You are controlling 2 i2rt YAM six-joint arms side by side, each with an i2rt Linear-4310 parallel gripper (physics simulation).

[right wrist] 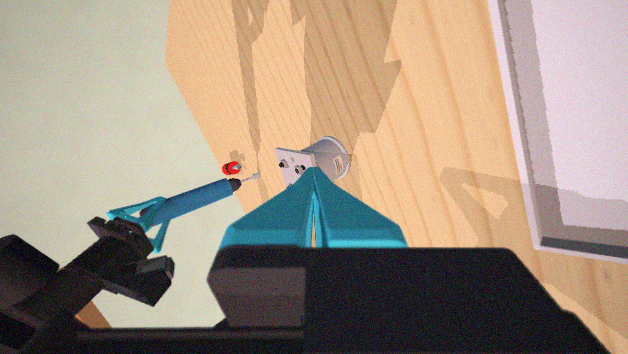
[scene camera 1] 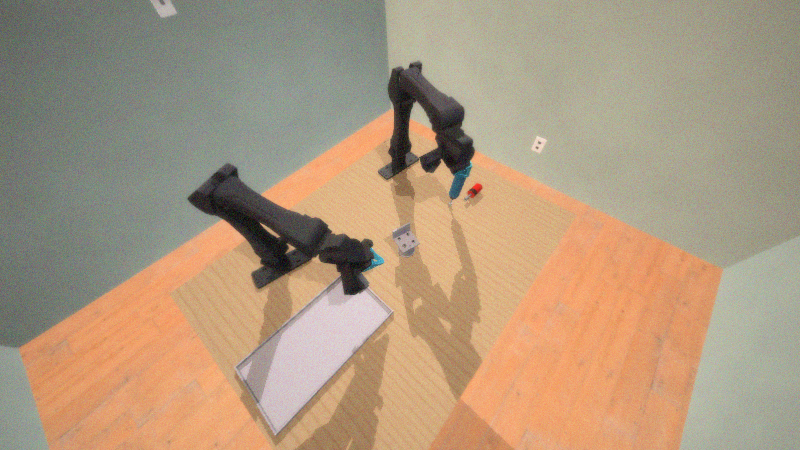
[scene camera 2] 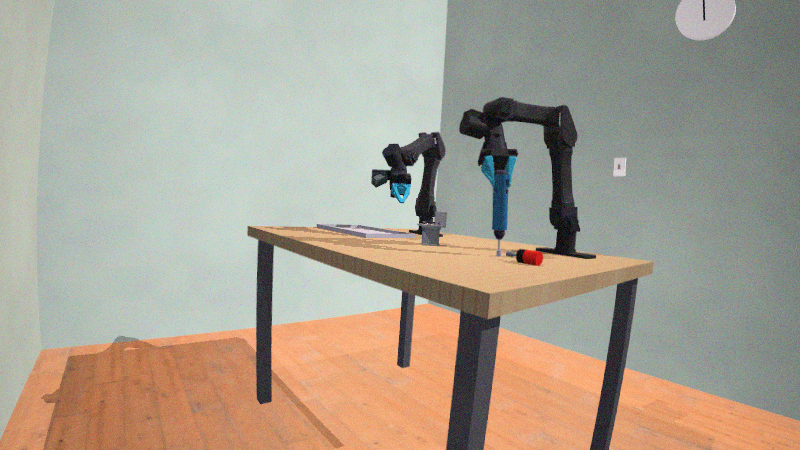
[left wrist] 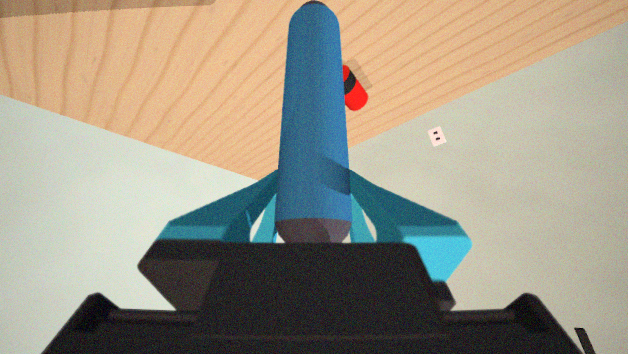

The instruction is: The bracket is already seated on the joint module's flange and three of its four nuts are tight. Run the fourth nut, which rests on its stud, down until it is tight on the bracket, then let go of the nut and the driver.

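Pixels of known places: left gripper, fingertip midpoint: point(right wrist: 166, 205) point(scene camera 1: 465, 172) point(scene camera 2: 501, 185) point(left wrist: 313, 177); right gripper, fingertip midpoint: point(right wrist: 313, 176) point(scene camera 1: 383, 261) point(scene camera 2: 402, 202); left arm's base, link origin: point(scene camera 1: 398, 165) point(scene camera 2: 564, 254); right arm's base, link origin: point(scene camera 1: 282, 266).
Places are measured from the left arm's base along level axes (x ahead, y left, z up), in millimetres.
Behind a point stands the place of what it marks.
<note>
My left gripper point(scene camera 1: 460, 172) @(z 193, x 345, y 17 mm) point(scene camera 2: 499, 177) @(z 193, x 345, y 17 mm) is shut on the blue driver point(scene camera 1: 457, 185) @(z 148, x 344, y -13 mm) point(scene camera 2: 499, 204) @(z 143, x 350, y 17 mm) point(left wrist: 314, 115) @(z 173, x 325, y -12 mm) point(right wrist: 194, 200) @(z 150, x 336, y -16 mm). The driver points down, its socket tip point(scene camera 2: 499, 252) @(z 12, x 322, y 5 mm) point(right wrist: 256, 176) @(z 11, x 320, y -7 mm) low over the table, apart from the bracket. The grey bracket point(scene camera 1: 405, 238) @(z 67, x 349, y -270 mm) point(right wrist: 295, 159) @(z 66, x 381, y -284 mm) sits on the joint module point(scene camera 2: 430, 235) @(z 32, x 374, y -250 mm) point(right wrist: 331, 157) @(z 26, x 366, y -300 mm) at mid-table. Dark nuts or studs show on its plate in the right wrist view; how far each is down is too small to tell. My right gripper point(scene camera 1: 382, 261) @(z 132, x 396, y -401 mm) point(scene camera 2: 401, 200) @(z 132, x 396, y -401 mm) point(right wrist: 313, 176) @(z 132, x 396, y -401 mm) is shut and empty, raised beside the module; its fingertips hide part of the bracket in its wrist view.
A red and black tool point(scene camera 1: 474, 190) @(z 33, x 348, y 110 mm) point(scene camera 2: 530, 257) @(z 19, x 357, y 142 mm) point(left wrist: 356, 95) @(z 32, x 333, y 129 mm) point(right wrist: 231, 168) @(z 25, x 346, y 97 mm) with a grey tip lies on the table beside the blue driver. A shallow pale tray point(scene camera 1: 313, 347) @(z 4, x 422, y -701 mm) point(scene camera 2: 386, 235) @(z 9, x 414, y -464 mm) point(right wrist: 575, 100) @(z 4, x 387, y -494 mm) lies on the table, near and partly below the right arm's gripper in scene camera 1.
</note>
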